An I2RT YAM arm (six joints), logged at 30 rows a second.
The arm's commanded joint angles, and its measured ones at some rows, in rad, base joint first. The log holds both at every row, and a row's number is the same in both.
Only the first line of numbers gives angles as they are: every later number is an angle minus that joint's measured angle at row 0.
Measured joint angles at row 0:
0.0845 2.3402 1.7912 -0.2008 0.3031 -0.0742
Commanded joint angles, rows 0 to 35:
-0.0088 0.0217 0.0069 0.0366 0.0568 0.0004
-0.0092 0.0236 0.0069 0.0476 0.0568 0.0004
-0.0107 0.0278 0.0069 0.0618 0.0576 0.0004
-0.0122 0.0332 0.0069 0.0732 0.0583 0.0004
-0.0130 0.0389 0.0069 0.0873 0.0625 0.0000
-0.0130 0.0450 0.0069 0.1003 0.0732 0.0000
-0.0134 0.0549 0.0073 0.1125 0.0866 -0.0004
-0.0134 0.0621 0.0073 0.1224 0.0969 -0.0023
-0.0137 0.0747 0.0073 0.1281 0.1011 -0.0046
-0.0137 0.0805 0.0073 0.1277 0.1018 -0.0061
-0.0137 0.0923 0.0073 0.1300 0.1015 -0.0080
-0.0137 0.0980 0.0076 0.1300 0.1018 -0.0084
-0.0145 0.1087 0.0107 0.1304 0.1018 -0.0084
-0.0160 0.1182 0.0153 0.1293 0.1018 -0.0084
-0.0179 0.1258 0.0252 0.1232 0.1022 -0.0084
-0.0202 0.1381 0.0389 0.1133 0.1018 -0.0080
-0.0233 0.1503 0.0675 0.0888 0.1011 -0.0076
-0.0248 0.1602 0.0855 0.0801 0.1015 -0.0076
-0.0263 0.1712 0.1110 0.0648 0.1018 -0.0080
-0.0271 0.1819 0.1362 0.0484 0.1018 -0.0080
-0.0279 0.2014 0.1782 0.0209 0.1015 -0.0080
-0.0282 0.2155 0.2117 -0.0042 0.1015 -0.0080
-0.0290 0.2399 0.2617 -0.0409 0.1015 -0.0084
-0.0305 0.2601 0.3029 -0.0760 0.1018 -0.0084
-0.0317 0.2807 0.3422 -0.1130 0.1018 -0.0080
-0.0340 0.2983 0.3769 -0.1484 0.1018 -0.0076
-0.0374 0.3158 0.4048 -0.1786 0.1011 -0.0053
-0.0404 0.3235 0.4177 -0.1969 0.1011 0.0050
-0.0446 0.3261 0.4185 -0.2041 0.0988 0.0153
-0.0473 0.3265 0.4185 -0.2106 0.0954 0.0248
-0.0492 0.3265 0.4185 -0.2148 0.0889 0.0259
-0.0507 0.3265 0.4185 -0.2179 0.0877 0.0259
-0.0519 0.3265 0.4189 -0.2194 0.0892 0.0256
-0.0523 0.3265 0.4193 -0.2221 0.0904 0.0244
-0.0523 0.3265 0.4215 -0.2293 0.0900 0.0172
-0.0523 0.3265 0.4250 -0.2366 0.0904 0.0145
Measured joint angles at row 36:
-0.0439 0.2899 0.3994 -0.2251 0.0858 0.0065
